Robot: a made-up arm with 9 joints. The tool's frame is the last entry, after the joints. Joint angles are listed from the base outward. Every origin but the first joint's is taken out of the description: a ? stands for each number. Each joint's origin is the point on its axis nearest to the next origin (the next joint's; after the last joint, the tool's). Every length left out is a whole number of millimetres.
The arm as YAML. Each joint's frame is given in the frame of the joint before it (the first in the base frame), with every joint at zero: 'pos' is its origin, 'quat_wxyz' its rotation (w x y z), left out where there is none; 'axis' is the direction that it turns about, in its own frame. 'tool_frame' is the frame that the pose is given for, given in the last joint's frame.
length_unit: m
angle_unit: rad
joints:
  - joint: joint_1
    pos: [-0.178, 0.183, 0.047]
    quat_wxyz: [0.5, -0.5, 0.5, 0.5]
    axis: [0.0, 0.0, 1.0]
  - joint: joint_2
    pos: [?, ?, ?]
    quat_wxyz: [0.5, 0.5, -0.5, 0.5]
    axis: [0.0, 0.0, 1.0]
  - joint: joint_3
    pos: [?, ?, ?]
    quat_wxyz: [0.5, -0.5, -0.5, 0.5]
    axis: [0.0, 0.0, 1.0]
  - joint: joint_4
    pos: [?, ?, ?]
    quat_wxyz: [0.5, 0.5, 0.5, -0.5]
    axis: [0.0, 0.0, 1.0]
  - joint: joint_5
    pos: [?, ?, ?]
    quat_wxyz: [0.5, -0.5, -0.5, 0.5]
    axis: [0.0, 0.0, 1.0]
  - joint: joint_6
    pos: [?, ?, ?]
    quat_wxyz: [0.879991, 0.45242, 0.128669, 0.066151]
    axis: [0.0, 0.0, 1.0]
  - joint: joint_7
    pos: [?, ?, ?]
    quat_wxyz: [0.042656, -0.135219, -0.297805, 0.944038]
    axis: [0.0, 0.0, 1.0]
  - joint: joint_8
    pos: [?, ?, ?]
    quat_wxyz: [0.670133, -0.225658, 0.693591, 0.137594]
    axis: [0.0, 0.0, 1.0]
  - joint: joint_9
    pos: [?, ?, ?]
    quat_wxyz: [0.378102, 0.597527, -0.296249, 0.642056]
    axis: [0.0, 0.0, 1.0]
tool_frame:
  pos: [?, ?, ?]
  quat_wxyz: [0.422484, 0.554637, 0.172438, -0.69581]
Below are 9 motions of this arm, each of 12 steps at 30 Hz.
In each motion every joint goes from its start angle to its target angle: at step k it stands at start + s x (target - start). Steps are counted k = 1, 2, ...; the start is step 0. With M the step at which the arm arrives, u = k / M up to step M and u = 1 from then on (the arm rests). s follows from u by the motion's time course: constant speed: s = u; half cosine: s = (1 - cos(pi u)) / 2; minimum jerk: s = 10 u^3 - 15 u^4 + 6 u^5.
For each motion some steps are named. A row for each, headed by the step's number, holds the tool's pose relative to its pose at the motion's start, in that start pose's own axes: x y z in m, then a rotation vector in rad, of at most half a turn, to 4 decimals.
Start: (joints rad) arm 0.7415 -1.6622 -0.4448 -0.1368 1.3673 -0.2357 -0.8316 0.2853 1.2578
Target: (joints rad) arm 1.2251 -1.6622 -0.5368 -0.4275 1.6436 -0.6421 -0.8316 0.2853 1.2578
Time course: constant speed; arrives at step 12
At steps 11, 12:
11: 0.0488 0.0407 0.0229 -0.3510 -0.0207 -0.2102
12: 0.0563 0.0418 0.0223 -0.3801 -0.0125 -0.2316

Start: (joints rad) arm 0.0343 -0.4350 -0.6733 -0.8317 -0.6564 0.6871 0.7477 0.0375 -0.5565
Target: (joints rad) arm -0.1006 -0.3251 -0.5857 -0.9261 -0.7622 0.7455 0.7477 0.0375 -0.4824
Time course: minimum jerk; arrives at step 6
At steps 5, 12:
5: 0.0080 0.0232 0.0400 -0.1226 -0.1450 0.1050
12: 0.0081 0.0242 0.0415 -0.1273 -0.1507 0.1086

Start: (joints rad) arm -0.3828 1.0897 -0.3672 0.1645 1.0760 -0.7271 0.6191 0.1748 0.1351
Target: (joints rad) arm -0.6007 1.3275 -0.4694 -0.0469 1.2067 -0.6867 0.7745 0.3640 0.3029
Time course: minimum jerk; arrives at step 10
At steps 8, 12:
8: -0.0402 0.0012 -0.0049 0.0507 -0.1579 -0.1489
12: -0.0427 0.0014 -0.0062 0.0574 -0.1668 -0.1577

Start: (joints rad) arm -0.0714 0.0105 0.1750 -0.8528 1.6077 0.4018 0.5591 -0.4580 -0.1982
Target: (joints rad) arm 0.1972 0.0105 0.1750 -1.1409 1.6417 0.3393 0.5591 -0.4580 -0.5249
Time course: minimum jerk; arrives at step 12
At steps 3, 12:
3: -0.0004 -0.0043 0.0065 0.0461 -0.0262 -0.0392
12: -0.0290 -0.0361 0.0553 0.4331 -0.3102 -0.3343

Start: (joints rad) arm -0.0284 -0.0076 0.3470 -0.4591 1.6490 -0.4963 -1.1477 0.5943 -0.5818
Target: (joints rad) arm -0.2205 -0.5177 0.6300 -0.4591 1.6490 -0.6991 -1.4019 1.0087 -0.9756
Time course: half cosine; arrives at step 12
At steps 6, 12:
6: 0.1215 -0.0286 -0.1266 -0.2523 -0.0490 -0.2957
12: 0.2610 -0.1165 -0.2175 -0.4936 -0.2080 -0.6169

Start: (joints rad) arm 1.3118 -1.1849 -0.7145 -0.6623 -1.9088 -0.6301 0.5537 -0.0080 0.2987
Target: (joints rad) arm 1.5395 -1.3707 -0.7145 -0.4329 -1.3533 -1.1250 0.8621 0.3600 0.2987
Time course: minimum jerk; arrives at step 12
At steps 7, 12:
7: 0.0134 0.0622 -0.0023 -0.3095 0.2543 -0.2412
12: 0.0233 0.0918 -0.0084 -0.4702 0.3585 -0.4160

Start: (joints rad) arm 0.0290 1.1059 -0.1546 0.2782 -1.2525 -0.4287 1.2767 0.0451 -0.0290
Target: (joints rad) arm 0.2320 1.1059 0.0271 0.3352 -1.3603 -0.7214 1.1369 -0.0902 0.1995
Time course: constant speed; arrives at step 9
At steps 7, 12:
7: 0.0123 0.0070 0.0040 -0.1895 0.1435 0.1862
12: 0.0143 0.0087 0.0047 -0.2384 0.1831 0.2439

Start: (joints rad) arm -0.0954 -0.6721 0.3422 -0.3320 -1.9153 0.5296 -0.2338 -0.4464 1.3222
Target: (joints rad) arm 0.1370 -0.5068 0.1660 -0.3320 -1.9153 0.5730 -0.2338 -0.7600 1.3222
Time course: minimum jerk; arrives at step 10
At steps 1, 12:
1: 0.0004 0.0010 -0.0015 0.0024 -0.0034 -0.0011
12: 0.0632 0.1497 -0.1436 0.2987 -0.3464 -0.1633

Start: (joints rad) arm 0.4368 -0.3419 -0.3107 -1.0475 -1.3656 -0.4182 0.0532 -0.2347 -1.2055
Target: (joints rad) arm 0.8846 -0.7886 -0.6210 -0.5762 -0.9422 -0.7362 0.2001 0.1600 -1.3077
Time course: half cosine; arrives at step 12
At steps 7, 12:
7: 0.0943 -0.0442 -0.1415 -0.2286 0.2395 -0.4057
12: 0.1076 -0.0913 -0.2241 -0.3738 0.3248 -0.6197

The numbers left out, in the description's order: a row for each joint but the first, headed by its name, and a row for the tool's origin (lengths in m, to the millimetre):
joint_2: 0.046 0.012 0.0
joint_3: -0.036 0.026 0.0
joint_4: 0.152 -0.297 0.0
joint_5: -0.07 -0.286 0.0
joint_6: -0.049 0.119 0.0
joint_7: -0.009 -0.044 0.0
joint_8: -0.222 0.054 0.0
joint_9: 0.043 -0.061 0.0
tool: 0.01 -0.006 0.0

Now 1 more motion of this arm.
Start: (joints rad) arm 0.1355 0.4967 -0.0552 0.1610 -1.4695 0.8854 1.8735 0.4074 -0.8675
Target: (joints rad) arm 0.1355 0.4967 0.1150 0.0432 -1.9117 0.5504 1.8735 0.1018 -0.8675
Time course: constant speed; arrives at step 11
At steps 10, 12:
10: -0.0575 0.0738 -0.1123 -0.3772 0.0114 0.4066
12: -0.0631 0.0794 -0.1231 -0.4144 0.0161 0.4438

